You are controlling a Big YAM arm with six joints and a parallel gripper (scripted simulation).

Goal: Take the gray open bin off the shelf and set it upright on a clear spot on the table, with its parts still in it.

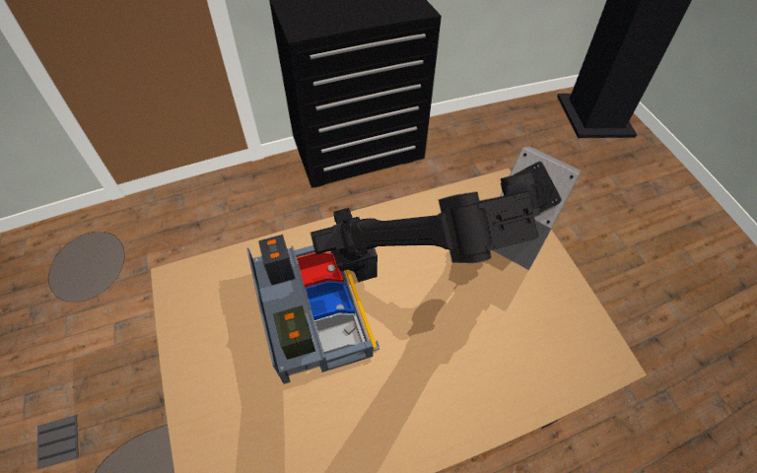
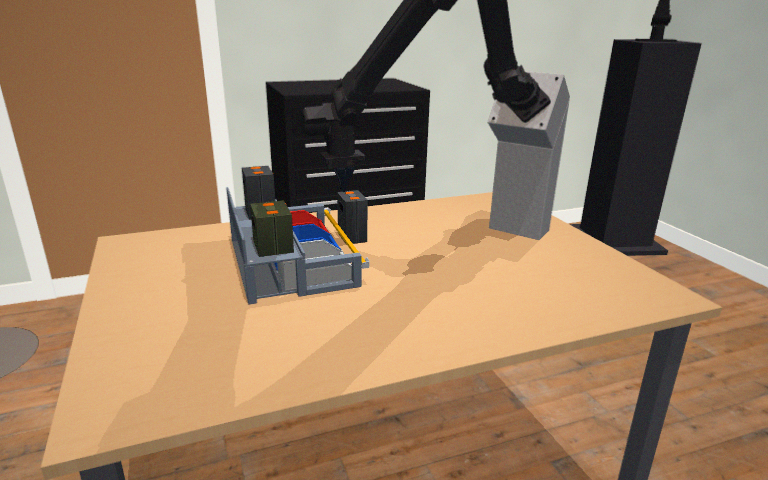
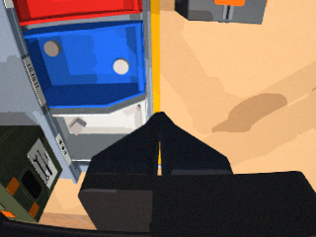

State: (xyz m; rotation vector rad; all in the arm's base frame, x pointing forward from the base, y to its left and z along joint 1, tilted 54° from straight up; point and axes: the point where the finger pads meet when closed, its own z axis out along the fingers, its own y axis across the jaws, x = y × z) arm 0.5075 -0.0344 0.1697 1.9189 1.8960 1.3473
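Right now my hand is 13 cm above the yellow bar. The rest, counted from my hand: blue bin: 10 cm ahead, 3 cm to the left, 15 cm below; gray open bin: 8 cm ahead, 14 cm to the left, 15 cm below; red bin: 13 cm ahead, 8 cm to the right, 15 cm below.
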